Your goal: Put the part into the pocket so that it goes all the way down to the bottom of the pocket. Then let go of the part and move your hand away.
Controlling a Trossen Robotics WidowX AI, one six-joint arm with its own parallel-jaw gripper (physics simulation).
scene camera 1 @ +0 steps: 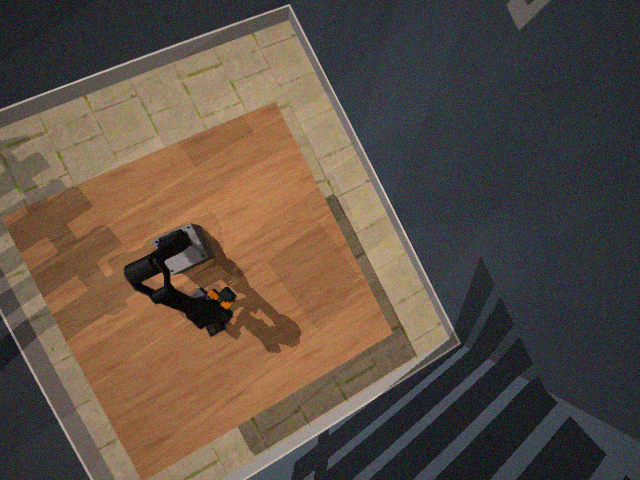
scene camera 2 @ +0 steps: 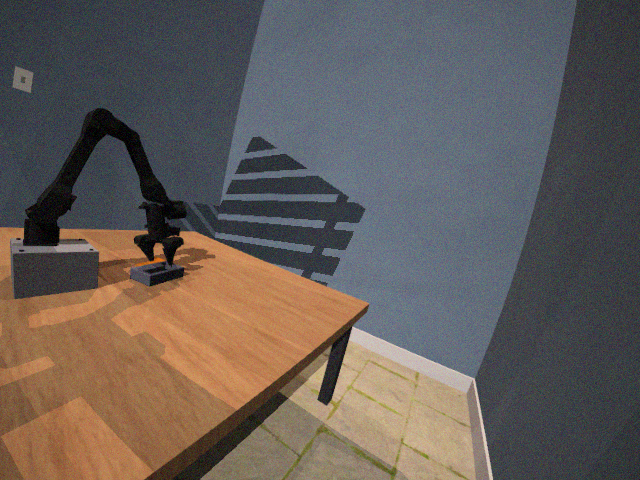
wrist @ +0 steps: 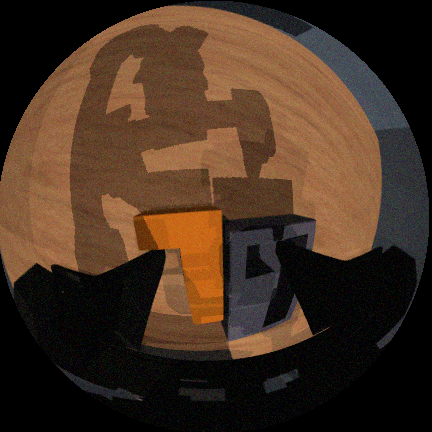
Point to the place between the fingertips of the gripper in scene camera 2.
161, 263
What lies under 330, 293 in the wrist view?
The gripper.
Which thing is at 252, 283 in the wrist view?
A dark grey pocket block.
